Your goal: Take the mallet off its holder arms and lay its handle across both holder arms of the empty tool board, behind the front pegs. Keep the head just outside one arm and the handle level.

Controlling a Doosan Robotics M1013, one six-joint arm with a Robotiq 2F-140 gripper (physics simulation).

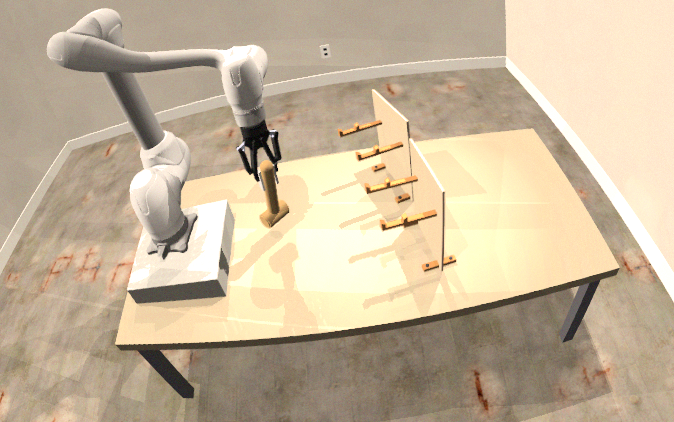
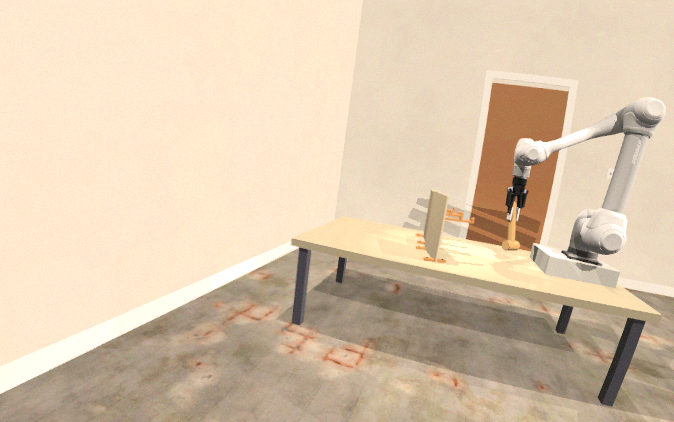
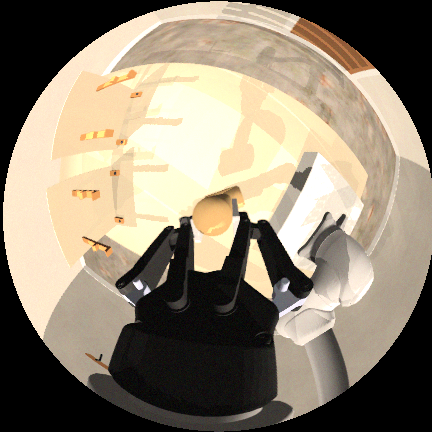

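Where they show: gripper, fingertip midpoint: [image 1: 269,185] [image 2: 512,219]; arm's base at its link origin: [image 1: 172,235] [image 2: 580,259] [image 3: 323,241].
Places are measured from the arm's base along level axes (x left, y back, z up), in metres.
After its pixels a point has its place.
Note:
The wooden mallet [image 1: 271,192] @(y -0.416, x 0.022, z 0.131 m) [image 2: 512,225] @(y -0.403, x 0.064, z 0.118 m) [image 3: 212,215] @(y -0.425, x 0.016, z 0.246 m) hangs nearly upright, head down and handle end up, near the robot base. Its head [image 1: 274,215] @(y -0.396, x 0.038, z 0.022 m) [image 2: 511,245] @(y -0.389, x 0.107, z 0.014 m) is low over the table; whether it touches cannot be told. My gripper [image 1: 268,181] @(y -0.409, x 0.041, z 0.146 m) [image 2: 513,215] @(y -0.409, x 0.041, z 0.146 m) [image 3: 219,208] @(y -0.409, x 0.041, z 0.146 m) points down and is shut on the upper part of the handle. Two upright boards [image 1: 391,117] @(y -0.797, x 0.285, z 0.198 m) [image 1: 429,185] @(y -0.888, x -0.052, z 0.171 m) stand to the right, each with two orange holder arms, such as the near one [image 1: 410,220] @(y -0.826, x -0.128, z 0.116 m) and the far one [image 1: 359,128] @(y -0.680, x 0.331, z 0.135 m). No tool lies on any of the arms.
The table [image 1: 525,200] @(y -1.273, x 0.142, z -0.091 m) [image 2: 360,232] @(y -1.254, x 0.157, z -0.091 m) carries the white robot base block [image 1: 185,270] @(y -0.107, x -0.169, z -0.003 m) [image 2: 575,267] @(y -0.054, x 0.140, z -0.023 m) at one end. Small orange feet [image 1: 430,265] [image 3: 119,220] brace the boards at the table top. The holder arms reach out from the boards toward the robot's side.

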